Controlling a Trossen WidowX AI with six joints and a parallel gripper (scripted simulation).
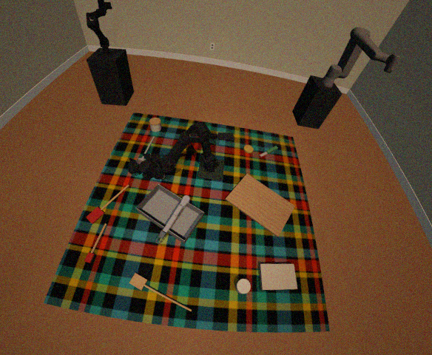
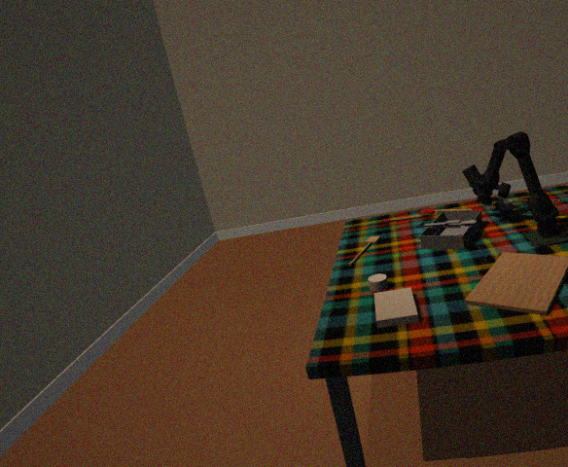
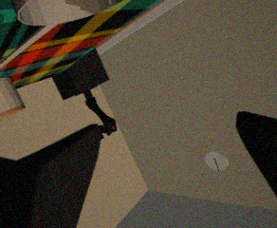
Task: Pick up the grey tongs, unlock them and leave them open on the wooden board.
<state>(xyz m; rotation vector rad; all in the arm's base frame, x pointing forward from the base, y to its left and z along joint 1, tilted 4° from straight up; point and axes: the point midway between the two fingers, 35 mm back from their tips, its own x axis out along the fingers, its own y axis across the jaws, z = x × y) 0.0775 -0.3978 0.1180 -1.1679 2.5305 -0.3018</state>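
Now: the grey roasting tin 270 mm ahead of my gripper tip, 230 mm to the left of it and 100 mm below it. From my gripper tip the other things lie so: white tile (560 mm ahead, 790 mm to the left, 120 mm below); then white disc (610 mm ahead, 610 mm to the left, 110 mm below); then wooden board (160 mm ahead, 740 mm to the left, 120 mm below).
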